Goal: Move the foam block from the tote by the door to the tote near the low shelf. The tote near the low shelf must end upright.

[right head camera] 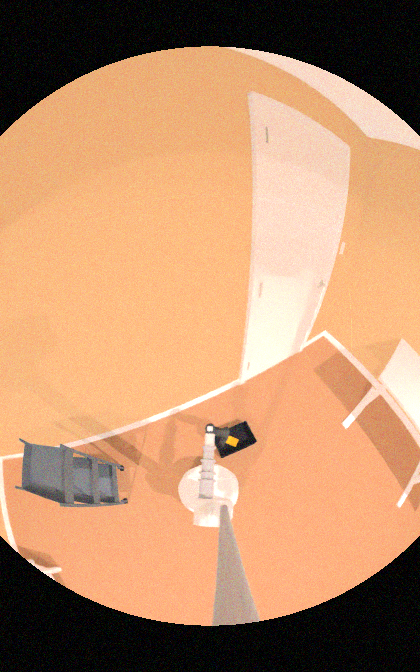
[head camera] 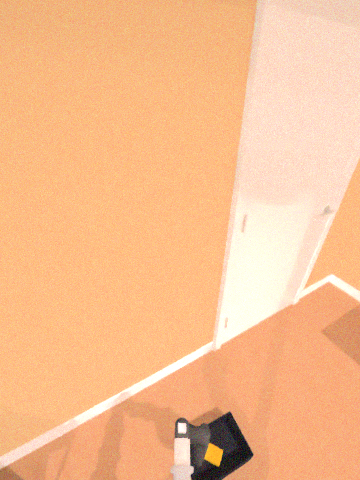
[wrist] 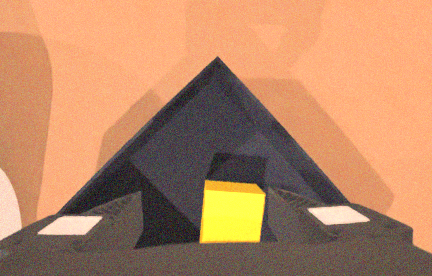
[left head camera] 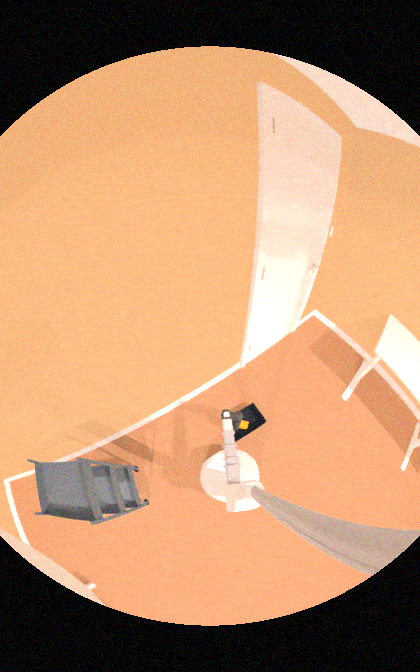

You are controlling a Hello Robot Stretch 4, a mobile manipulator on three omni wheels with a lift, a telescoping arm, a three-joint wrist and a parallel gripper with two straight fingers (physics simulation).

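Frame: origin at the robot's base, x ahead, y left, z up, level; millimetres.
Seen in the pictures: gripper, fingertip midpoint: [wrist: 205, 208].
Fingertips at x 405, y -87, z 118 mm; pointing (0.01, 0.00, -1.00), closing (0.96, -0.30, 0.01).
Observation:
A point is followed by its place in that frame.
The yellow foam block [head camera: 213, 455] {x 402, y -156, z 21 mm} [left head camera: 243, 424] [right head camera: 231, 441] {x 402, y -152, z 21 mm} [wrist: 232, 215] {x 420, y -134, z 21 mm} is in the dark tote [head camera: 230, 422] {x 547, y -269, z -8 mm} [left head camera: 256, 412] [right head camera: 246, 431] {x 500, y -280, z -24 mm} [wrist: 192, 95] {x 421, y -6, z 2 mm} on the floor by the door. My gripper [head camera: 201, 437] [left head camera: 237, 419] [right head camera: 222, 434] {x 405, y -87, z 118 mm} [wrist: 205, 208] {x 405, y -87, z 118 mm} is open over the tote. In the wrist view the block shows between the two spread fingers, closer to the right one, and its lower part is hidden by the gripper body. I cannot tell whether a finger touches it. The tote near the low shelf does not show in these views.
The white door [head camera: 270, 250] {x 1138, y -508, z 739 mm} [left head camera: 295, 225] [right head camera: 295, 225] {x 1127, y -487, z 1364 mm} is in the wall behind the tote. A grey cart-like unit [left head camera: 90, 490] [right head camera: 66, 475] {x -94, y 701, z 683 mm} stands at the left by the wall. A white table [left head camera: 400, 345] [right head camera: 407, 380] {x 462, y -1487, z 693 mm} stands at the right.

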